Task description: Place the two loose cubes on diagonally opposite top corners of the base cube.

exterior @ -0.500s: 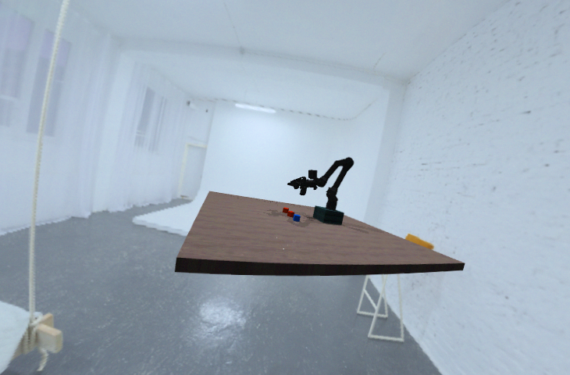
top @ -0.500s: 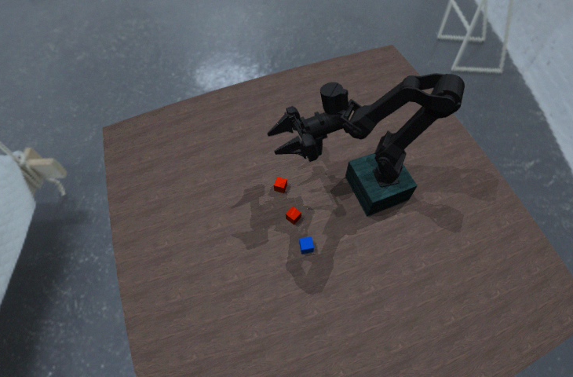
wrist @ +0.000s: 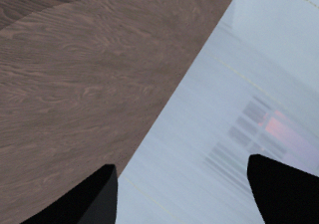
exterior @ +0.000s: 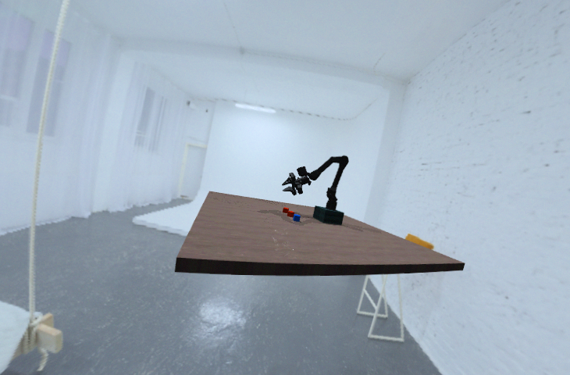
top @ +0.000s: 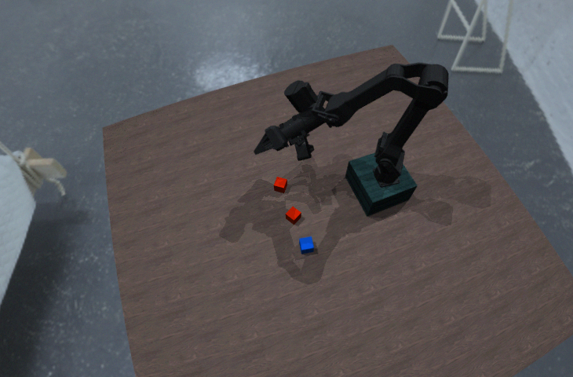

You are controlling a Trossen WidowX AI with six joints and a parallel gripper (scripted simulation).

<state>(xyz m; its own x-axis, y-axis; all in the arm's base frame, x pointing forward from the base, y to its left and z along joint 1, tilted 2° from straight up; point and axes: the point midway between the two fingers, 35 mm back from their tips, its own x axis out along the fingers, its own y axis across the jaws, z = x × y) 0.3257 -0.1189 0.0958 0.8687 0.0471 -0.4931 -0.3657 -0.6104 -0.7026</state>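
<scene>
Right now the blue base cube is 240 mm to the left of my gripper tip, 150 mm below it and 80 mm behind it.
</scene>
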